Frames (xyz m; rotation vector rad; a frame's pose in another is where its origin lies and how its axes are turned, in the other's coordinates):
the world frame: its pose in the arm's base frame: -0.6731 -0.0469 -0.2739 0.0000 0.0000 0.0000
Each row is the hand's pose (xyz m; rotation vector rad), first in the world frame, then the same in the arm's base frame.
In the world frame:
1: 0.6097 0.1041 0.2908 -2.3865 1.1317 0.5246
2: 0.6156 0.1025 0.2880 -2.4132 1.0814 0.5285
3: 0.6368 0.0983 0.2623 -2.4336 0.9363 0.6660
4: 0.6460 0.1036 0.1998 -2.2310 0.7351 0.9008
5: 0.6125 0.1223 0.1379 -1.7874 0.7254 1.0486
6: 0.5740 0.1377 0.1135 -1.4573 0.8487 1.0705
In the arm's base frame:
1: -0.0634 0.0572 0.0169 -2.3865 1.1317 0.5246
2: -0.0575 0.0556 0.0141 -2.4132 1.0814 0.5285
3: -0.0363 0.0514 -0.0116 -2.4336 0.9363 0.6660
4: -0.0271 0.0567 -0.0741 -2.2310 0.7351 0.9008
5: -0.0606 0.0754 -0.1360 -1.7874 0.7254 1.0486
6: -0.0991 0.0908 -0.1604 -1.4573 0.8487 1.0705

